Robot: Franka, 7 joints.
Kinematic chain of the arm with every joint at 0, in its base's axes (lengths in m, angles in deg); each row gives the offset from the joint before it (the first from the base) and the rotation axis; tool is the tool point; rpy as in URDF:
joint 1: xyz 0 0 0.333 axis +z
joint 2: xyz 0 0 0 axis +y
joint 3: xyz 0 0 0.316 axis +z
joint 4: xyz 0.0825 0 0 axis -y
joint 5: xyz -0.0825 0 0.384 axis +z
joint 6: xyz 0 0 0 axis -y
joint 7: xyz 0.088 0 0 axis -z
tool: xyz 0 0 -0.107 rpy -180 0 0
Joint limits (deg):
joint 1: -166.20..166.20
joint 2: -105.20..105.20
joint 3: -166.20..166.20
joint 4: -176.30..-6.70
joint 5: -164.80..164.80
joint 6: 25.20..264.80
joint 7: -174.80..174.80
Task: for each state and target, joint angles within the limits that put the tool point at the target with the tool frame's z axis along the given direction. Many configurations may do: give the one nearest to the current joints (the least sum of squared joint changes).
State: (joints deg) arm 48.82 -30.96 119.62 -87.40 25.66 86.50 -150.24
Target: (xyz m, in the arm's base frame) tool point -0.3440 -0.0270 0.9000 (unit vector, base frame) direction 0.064 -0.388 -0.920
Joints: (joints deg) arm 52.06 1.55 121.98 -42.37 33.64 40.24 -150.24
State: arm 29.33 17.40 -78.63 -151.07 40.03 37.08 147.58
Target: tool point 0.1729 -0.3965 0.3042 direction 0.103 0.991 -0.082
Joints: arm -14.47 42.95 -68.19 -111.45 32.87 35.81 147.58
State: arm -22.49 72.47 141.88 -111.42 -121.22 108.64 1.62
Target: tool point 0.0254 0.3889 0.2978 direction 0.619 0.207 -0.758
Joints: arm -12.13 55.84 106.69 -153.79 -93.45 89.19 1.62
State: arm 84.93 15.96 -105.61 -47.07 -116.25 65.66 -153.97
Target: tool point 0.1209 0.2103 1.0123 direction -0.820 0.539 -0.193
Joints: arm 82.43 50.32 -150.57 -69.76 -129.81 47.13 -153.97
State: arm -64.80 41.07 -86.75 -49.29 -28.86 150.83 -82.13
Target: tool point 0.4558 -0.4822 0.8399 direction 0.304 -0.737 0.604
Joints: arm -46.90 50.81 -77.06 -7.55 -22.24 170.88 -82.13
